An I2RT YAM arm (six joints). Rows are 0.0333 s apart.
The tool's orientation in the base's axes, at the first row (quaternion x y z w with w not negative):
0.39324, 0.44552, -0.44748, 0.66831
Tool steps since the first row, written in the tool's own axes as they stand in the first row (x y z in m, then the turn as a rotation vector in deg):
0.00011, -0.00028, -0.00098, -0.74, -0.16, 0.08
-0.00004, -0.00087, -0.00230, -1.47, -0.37, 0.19
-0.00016, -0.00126, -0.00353, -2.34, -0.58, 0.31
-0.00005, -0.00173, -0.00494, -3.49, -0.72, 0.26
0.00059, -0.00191, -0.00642, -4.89, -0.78, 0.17
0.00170, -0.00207, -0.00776, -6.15, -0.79, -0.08
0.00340, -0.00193, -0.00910, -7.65, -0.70, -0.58
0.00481, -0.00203, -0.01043, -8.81, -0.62, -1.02
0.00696, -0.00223, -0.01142, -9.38, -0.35, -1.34
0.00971, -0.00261, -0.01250, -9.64, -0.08, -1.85
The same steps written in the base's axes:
-0.00048, 0.00080, -0.00043, -0.28, 0.06, 0.70
-0.00139, 0.00188, -0.00075, -0.60, 0.08, 1.40
-0.00209, 0.00294, -0.00105, -0.95, 0.12, 2.23
-0.00285, 0.00408, -0.00162, -1.33, 0.42, 3.29
-0.00326, 0.00523, -0.00269, -1.69, 0.83, 4.58
-0.00351, 0.00615, -0.00415, -2.01, 1.37, 5.70
-0.00336, 0.00701, -0.00614, -2.35, 2.23, 6.99
-0.00349, 0.00786, -0.00788, -2.62, 2.95, 7.97
-0.00349, 0.00818, -0.01023, -2.56, 3.46, 8.45
-0.00355, 0.00839, -0.01320, -2.48, 4.07, 8.58

